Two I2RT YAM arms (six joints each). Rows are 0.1 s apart.
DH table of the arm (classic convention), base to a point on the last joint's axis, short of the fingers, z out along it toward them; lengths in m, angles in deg. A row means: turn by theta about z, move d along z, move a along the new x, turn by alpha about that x. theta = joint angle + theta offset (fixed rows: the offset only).
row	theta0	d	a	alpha
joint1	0	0.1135	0.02	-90
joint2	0	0	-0.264	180
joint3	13.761	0	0.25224	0
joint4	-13.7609	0	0.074	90
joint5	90	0	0	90
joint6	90	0.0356	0	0
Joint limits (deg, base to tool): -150..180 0..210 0..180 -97..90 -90..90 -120..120
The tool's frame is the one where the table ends.
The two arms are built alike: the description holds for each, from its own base.
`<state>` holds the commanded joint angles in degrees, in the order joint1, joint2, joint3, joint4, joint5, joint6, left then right.
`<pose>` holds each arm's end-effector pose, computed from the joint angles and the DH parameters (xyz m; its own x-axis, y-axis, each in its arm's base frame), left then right.
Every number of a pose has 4 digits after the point.
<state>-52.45 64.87 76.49 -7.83 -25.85 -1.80 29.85 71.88 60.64 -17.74 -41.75 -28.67</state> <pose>0.1595 -0.1821 0.4676 0.0262 -0.0804 -0.9964 0.4494 0.8913 -0.0601 0.2292 0.1589 0.3268 0.0518 -0.3829 -0.9223 -0.9707 0.1977 -0.1366</pose>
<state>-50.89 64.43 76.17 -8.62 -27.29 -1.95 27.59 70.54 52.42 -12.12 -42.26 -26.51</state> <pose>0.1636 -0.1753 0.4660 0.0207 -0.0734 -0.9971 0.4017 0.9139 -0.0589 0.2284 0.1464 0.2927 -0.0166 -0.3814 -0.9243 -0.9667 0.2421 -0.0825</pose>
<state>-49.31 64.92 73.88 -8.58 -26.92 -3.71 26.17 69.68 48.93 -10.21 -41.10 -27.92</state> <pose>0.1729 -0.1764 0.4507 -0.0203 -0.0648 -0.9977 0.3804 0.9223 -0.0677 0.2276 0.1379 0.2785 -0.0154 -0.4007 -0.9161 -0.9569 0.2717 -0.1027</pose>
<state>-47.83 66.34 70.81 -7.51 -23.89 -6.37 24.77 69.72 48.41 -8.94 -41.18 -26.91</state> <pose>0.1853 -0.1830 0.4286 -0.0804 -0.0623 -0.9948 0.3997 0.9123 -0.0894 0.2314 0.1326 0.2772 -0.0314 -0.3897 -0.9204 -0.9487 0.3014 -0.0952</pose>
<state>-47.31 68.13 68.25 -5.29 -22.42 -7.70 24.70 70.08 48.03 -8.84 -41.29 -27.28</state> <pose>0.1951 -0.1915 0.4094 -0.1171 -0.0558 -0.9916 0.4099 0.9067 -0.0994 0.2320 0.1325 0.2736 -0.0348 -0.3951 -0.9180 -0.9501 0.2981 -0.0922</pose>
